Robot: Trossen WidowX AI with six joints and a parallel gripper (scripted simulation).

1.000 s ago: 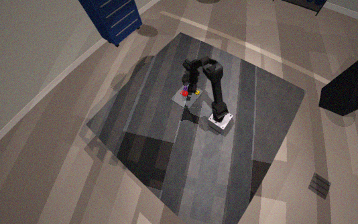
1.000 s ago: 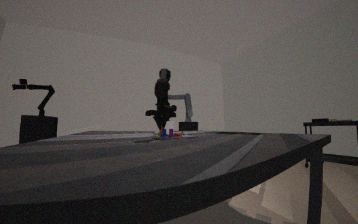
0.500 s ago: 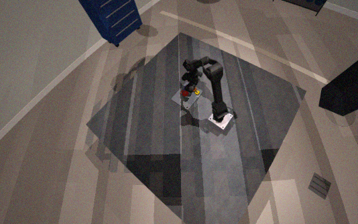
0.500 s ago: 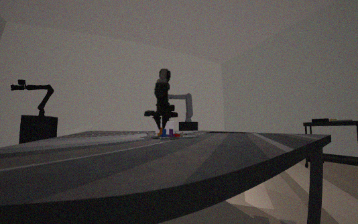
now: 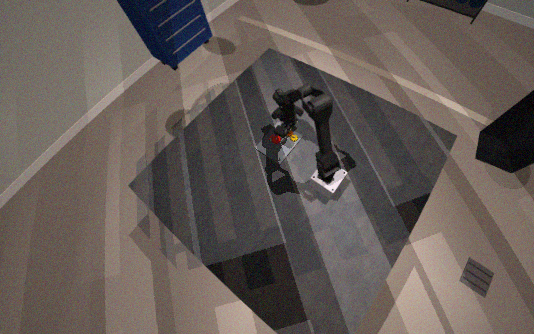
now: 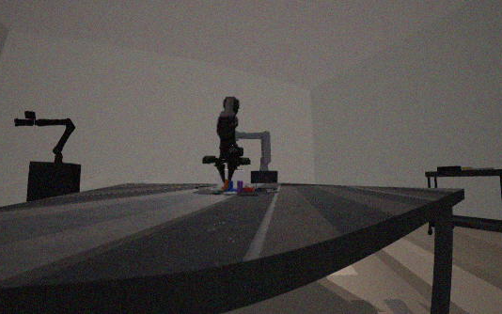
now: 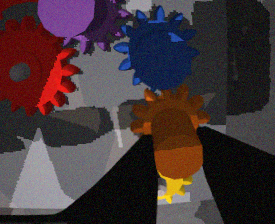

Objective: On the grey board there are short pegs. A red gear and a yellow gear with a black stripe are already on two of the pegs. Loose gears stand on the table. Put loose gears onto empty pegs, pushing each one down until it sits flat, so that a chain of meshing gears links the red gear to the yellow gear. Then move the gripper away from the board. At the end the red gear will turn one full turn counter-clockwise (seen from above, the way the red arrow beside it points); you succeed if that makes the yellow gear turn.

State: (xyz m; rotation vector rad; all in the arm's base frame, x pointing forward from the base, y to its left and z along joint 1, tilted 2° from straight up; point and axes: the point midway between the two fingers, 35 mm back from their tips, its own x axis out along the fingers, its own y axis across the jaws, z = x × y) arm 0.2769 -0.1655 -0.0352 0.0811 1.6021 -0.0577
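My gripper tip is 1 cm above the orange gear. From my gripper tip the other things lie so: red gear: 7 cm to the left, 4 cm ahead, 2 cm below; blue gear: 4 cm ahead, 2 cm below; purple gear: 6 cm ahead, 3 cm to the left, 2 cm below.
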